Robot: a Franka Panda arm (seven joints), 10 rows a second.
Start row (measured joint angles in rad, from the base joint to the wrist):
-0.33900 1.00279 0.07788 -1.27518 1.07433 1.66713 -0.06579
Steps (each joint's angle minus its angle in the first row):
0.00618 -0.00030 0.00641 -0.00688 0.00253 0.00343 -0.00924
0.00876 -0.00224 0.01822 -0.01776 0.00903 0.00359 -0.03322
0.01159 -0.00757 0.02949 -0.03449 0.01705 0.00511 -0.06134
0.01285 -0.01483 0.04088 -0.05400 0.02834 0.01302 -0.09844
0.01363 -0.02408 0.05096 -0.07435 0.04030 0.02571 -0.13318
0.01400 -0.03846 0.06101 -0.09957 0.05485 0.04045 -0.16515
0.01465 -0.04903 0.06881 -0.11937 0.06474 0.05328 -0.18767
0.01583 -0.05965 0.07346 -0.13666 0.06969 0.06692 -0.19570
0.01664 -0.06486 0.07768 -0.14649 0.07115 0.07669 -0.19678
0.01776 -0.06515 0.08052 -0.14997 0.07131 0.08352 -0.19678
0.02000 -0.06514 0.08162 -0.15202 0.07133 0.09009 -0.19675
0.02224 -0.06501 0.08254 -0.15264 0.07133 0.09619 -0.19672
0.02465 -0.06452 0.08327 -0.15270 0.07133 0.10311 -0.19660
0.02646 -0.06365 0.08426 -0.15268 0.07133 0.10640 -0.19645
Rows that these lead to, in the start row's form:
-0.33282 1.00249 0.08429 -1.28206 1.07686 1.67056 -0.07503
-0.33024 1.00055 0.09610 -1.29294 1.08336 1.67072 -0.09901
-0.32741 0.99522 0.10737 -1.30967 1.09138 1.67224 -0.12713
-0.32615 0.98796 0.11876 -1.32918 1.10267 1.68015 -0.16423
-0.32537 0.97871 0.12884 -1.34953 1.11463 1.69284 -0.19897
-0.32500 0.96433 0.13889 -1.37475 1.12918 1.70758 -0.23094
-0.32435 0.95376 0.14669 -1.39455 1.13907 1.72041 -0.25346
-0.32317 0.94314 0.15134 -1.41184 1.14402 1.73405 -0.26149
-0.32236 0.93793 0.15556 -1.42167 1.14548 1.74382 -0.26257
-0.32124 0.93764 0.15840 -1.42515 1.14564 1.75065 -0.26257
-0.31900 0.93765 0.15950 -1.42720 1.14566 1.75722 -0.26254
-0.31676 0.93778 0.16042 -1.42782 1.14566 1.76332 -0.26251
-0.31435 0.93827 0.16115 -1.42788 1.14566 1.77024 -0.26239
-0.31254 0.93914 0.16214 -1.42786 1.14566 1.77353 -0.26224

